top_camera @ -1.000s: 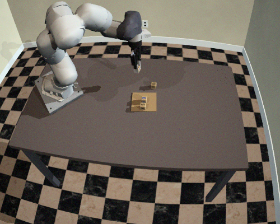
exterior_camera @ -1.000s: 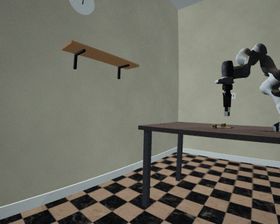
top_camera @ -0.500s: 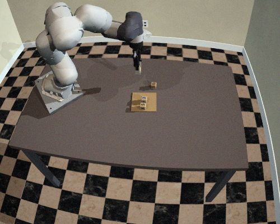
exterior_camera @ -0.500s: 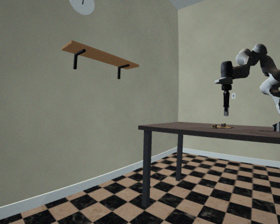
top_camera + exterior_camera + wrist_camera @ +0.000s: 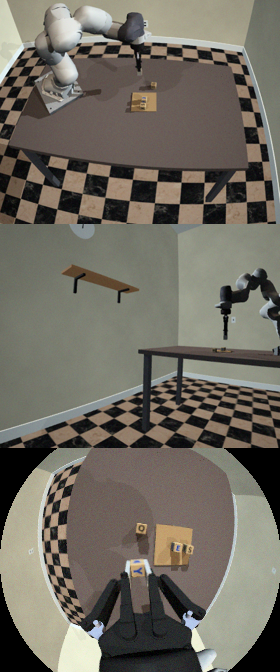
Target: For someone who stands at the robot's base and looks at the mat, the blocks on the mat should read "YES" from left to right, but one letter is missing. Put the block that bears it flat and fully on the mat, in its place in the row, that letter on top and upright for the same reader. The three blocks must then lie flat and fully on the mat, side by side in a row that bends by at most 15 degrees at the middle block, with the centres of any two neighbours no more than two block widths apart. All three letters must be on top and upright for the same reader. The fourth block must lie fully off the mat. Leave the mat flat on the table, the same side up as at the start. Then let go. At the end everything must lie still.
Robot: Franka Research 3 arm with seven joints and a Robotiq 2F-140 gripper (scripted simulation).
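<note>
The mat is 30 mm ahead of my hand, 130 mm to the right of it and 130 mm below it.
</note>
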